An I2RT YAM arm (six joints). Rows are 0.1 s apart.
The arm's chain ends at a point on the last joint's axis. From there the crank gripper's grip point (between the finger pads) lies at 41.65 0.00 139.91 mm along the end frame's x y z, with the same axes.
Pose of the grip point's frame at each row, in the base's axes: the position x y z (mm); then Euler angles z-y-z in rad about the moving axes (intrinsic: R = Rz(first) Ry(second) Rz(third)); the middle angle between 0 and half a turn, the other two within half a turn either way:
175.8, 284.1, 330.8, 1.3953, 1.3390, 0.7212
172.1, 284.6, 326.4, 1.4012, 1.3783, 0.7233
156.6, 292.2, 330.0, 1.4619, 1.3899, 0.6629
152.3, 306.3, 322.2, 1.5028, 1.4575, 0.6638
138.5, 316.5, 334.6, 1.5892, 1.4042, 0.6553
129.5, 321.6, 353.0, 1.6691, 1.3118, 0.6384
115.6, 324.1, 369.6, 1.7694, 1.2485, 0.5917
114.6, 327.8, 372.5, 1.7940, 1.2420, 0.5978
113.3, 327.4, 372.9, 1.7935, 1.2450, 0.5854
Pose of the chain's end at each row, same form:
177.8, 138.1, 329.1, 1.3953, 1.3390, 0.7212
175.1, 138.7, 330.3, 1.4012, 1.3783, 0.7233
166.5, 146.7, 337.1, 1.4619, 1.3899, 0.6629
168.2, 162.2, 339.0, 1.5028, 1.4575, 0.6638
166.5, 173.5, 344.0, 1.5892, 1.4042, 0.6553
168.3, 180.9, 349.5, 1.6691, 1.3118, 0.6384
166.7, 187.9, 358.1, 1.7694, 1.2485, 0.5917
169.2, 193.0, 359.9, 1.7940, 1.2420, 0.5978
167.5, 192.4, 361.0, 1.7935, 1.2450, 0.5854

